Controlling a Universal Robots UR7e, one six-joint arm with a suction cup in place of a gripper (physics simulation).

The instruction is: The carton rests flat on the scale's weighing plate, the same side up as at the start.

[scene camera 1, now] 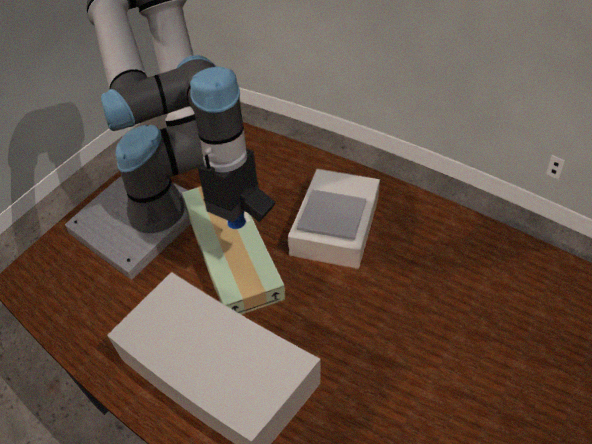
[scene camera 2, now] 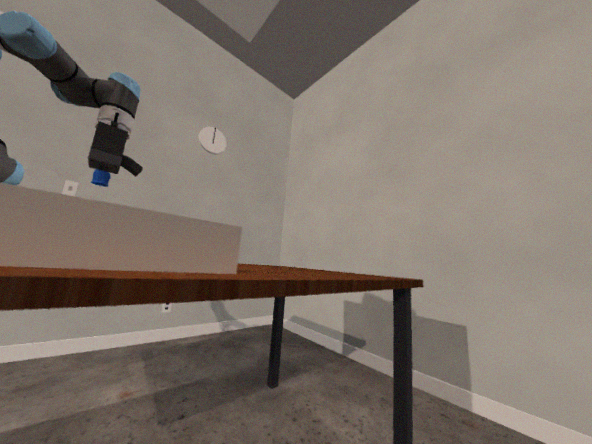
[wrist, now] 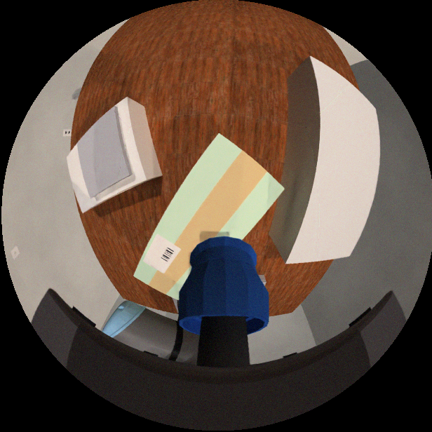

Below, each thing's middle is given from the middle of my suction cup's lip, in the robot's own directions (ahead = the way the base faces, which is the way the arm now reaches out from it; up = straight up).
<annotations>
Right now the pale green carton (scene camera 1: 245,278) is 160 mm below my suction cup, 80 mm behind it and 50 mm to the left of it. Round my suction cup: large white block (scene camera 1: 229,372) 220 mm to the right, 160 mm below, 70 mm ahead; white scale (scene camera 1: 332,225) 260 mm to the left, 170 mm below, 80 mm ahead.
</annotations>
